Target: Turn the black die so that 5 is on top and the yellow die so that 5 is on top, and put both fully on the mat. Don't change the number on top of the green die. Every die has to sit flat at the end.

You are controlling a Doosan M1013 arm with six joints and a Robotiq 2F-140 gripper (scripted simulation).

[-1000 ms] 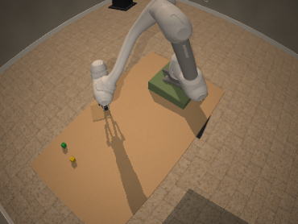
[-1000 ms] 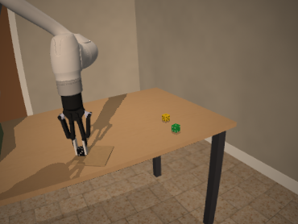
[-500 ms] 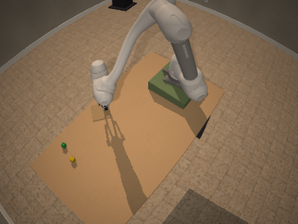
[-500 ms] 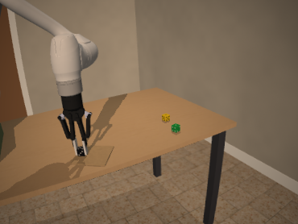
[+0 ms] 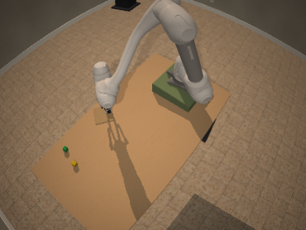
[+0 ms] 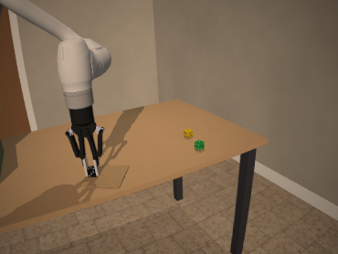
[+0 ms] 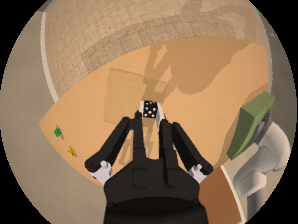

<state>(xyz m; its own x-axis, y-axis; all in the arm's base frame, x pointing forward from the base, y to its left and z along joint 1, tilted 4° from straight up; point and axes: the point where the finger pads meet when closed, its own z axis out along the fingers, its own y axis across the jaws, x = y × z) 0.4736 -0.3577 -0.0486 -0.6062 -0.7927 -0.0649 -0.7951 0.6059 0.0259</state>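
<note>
The black die is 2 cm below my hand. Also, from my hand: mat: 4 cm ahead, 3 cm to the right, 4 cm below; green die: 42 cm ahead, 10 cm to the right, 3 cm below; yellow die: 47 cm ahead, 2 cm to the left, 3 cm below.
</note>
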